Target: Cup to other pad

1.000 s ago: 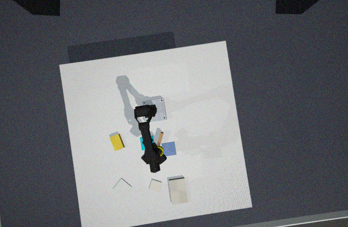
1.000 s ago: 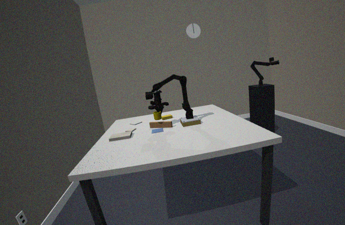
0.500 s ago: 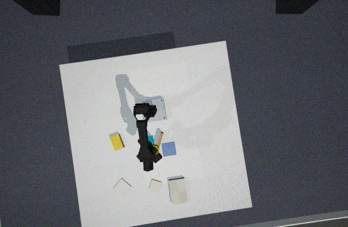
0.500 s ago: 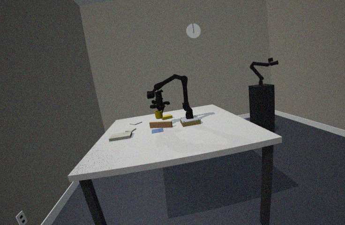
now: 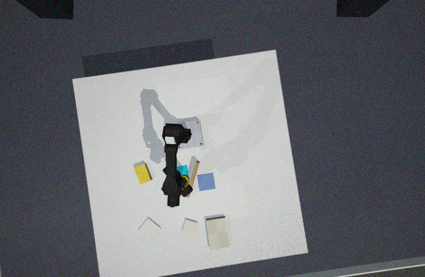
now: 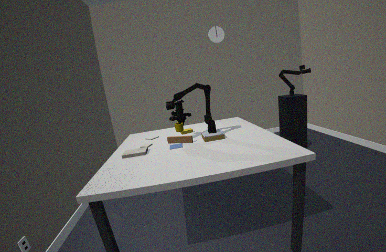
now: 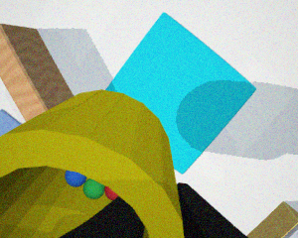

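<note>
Now: gripper tip 2 cm to the left of the cyan pad and 13 cm above it. The rest, counted from my gripper tip: green marble 1 cm ahead, 3 cm to the left, 2 cm below; then yellow cup 2 cm ahead, 2 cm to the left; then wooden bar 3 cm ahead, 6 cm to the left, 10 cm below.
</note>
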